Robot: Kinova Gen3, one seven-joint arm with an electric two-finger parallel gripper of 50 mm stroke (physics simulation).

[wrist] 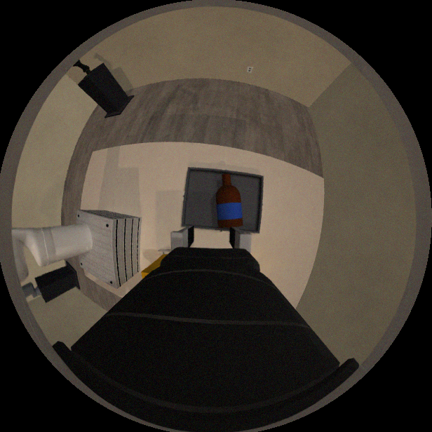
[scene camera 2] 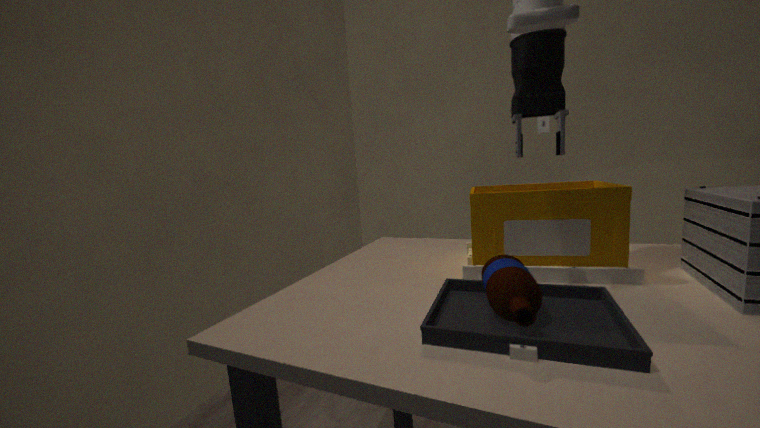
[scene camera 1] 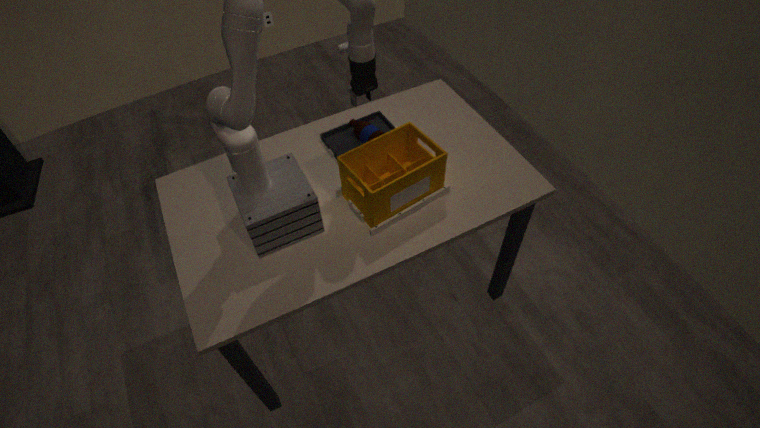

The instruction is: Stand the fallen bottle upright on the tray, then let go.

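Pixels of known places: gripper, between the fingertips: (scene camera 2: pixel 539 156) (scene camera 1: pixel 361 102); arm's base, origin of its link: (scene camera 1: pixel 255 185).
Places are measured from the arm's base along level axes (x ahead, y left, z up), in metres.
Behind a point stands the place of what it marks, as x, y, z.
A brown bottle (scene camera 1: pixel 360 127) {0.393, 0.230, -0.087} (scene camera 2: pixel 511 292) {0.405, 0.277, -0.101} (wrist: pixel 228 195) with a blue label lies on its side in the dark grey tray (scene camera 1: pixel 332 132) {0.306, 0.310, -0.145} (scene camera 2: pixel 462 336) {0.452, 0.343, -0.142} (wrist: pixel 186 200). In scene camera 2 its neck points towards the camera and its base is at the tray's side nearest the yellow crate. In scene camera 1 the crate hides part of the tray and the bottle's base. My gripper (scene camera 1: pixel 361 101) {0.383, 0.155, 0.078} (scene camera 2: pixel 539 154) {0.383, 0.155, 0.078} (wrist: pixel 211 233) is open and empty, pointing down, high above the table and clear of the bottle. In the wrist view the bottle's base shows just beyond the fingertips.
A yellow divided crate (scene camera 1: pixel 409 186) {0.429, -0.136, -0.038} (scene camera 2: pixel 550 207) {0.378, 0.043, -0.018} (wrist: pixel 153 266) stands upright within a white edging, right beside the tray. The arm's grey block base (scene camera 1: pixel 287 233) {0.050, -0.127, -0.098} (scene camera 2: pixel 715 239) {0.144, 0.015, -0.072} (wrist: pixel 107 245) stands on the same table (scene camera 1: pixel 319 287) {0.092, -0.297, -0.161} (scene camera 2: pixel 319 319) {0.688, 0.355, -0.160} (wrist: pixel 287 200).
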